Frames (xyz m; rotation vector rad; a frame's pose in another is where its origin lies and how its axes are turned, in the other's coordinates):
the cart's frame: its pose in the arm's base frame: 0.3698 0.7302 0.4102 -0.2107 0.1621 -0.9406
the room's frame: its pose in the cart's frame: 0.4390 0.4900 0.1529 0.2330 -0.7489 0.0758
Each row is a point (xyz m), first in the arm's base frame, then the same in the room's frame.
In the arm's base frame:
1: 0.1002 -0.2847 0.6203
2: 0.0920 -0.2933 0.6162
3: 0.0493 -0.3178 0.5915
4: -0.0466 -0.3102 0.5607
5: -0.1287 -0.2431 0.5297
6: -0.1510 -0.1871 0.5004
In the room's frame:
1: 0.0981 -1.3505 0.0825
2: 0.0954 -1.3621 0.0786
3: 0.0685 -1.4082 0.0650
4: -0.0094 -1.4696 0.0840
5: -0.1111 -1.4796 0.1260
6: -0.1719 -1.4548 0.1394

